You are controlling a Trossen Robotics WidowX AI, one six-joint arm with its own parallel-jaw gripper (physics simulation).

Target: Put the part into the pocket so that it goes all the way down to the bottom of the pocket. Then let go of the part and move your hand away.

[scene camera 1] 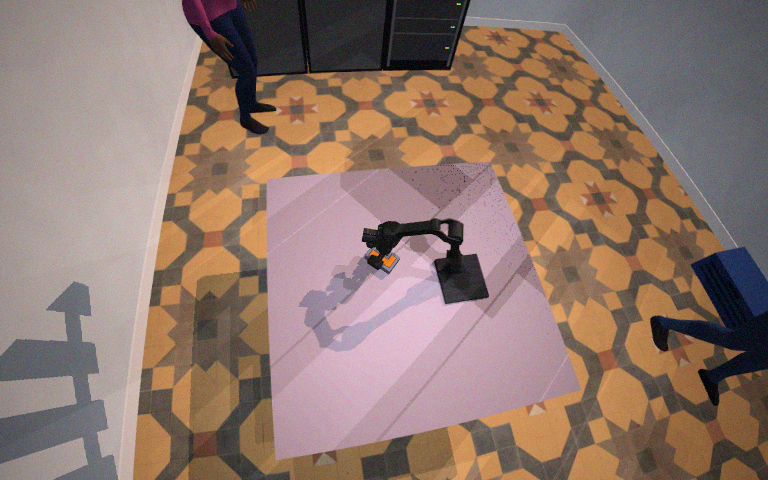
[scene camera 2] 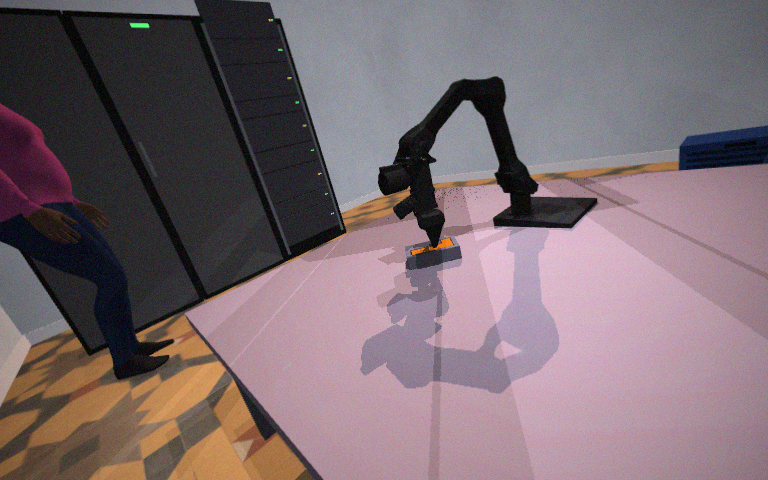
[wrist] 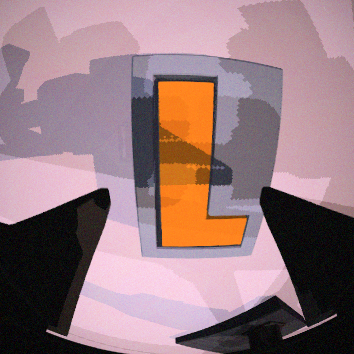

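Where they show: gripper, fingertip midpoint: (scene camera 1: 382, 257) (scene camera 2: 432, 242) (wrist: 186, 195); arm's base at its link origin: (scene camera 1: 451, 268) (scene camera 2: 521, 211) (wrist: 263, 328).
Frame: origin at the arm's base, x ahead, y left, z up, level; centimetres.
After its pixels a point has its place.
The orange L-shaped part (wrist: 185, 200) @(x 29.2, y -13.7, z 1.1 cm) (scene camera 1: 389, 260) @(x 26.9, y -12.8, z 1.3 cm) (scene camera 2: 446, 245) @(x 28.6, y -11.5, z 1.1 cm) lies inside the L-shaped pocket of the grey block (wrist: 255, 135) @(x 28.4, y -19.6, z 1.2 cm) (scene camera 2: 433, 260) @(x 33.1, y -13.6, z -1.2 cm) (scene camera 1: 387, 270) @(x 29.5, y -8.5, z 1.0 cm). In the wrist view its top face lies below the block's rim, with a thin dark gap along the left and top edges. The bottom of the pocket is hidden under the part. My gripper (wrist: 186, 195) @(x 29.9, y -14.6, z 2.7 cm) (scene camera 2: 434, 244) @(x 29.9, y -14.6, z 2.7 cm) is open and empty, its fingers standing wide on either side of the part, one left and one right. In scene camera 1 the hand covers some of the part and block.
The block stands on a pink table top (scene camera 1: 362, 390) @(x 56.9, y 35.6, z -2.4 cm) (scene camera 2: 623, 339) @(x 52.7, y 26.2, z -2.4 cm). The arm's black base plate (scene camera 1: 461, 280) @(x -2.0, y 7.0, z -0.4 cm) (scene camera 2: 546, 212) @(x 1.2, y 7.2, z -0.5 cm) (wrist: 240, 325) @(x 6.9, y 0.1, z -0.1 cm) stands to the right of the block in both scene views. Dark cabinets, a person in pink and a blue box stand beyond the table.
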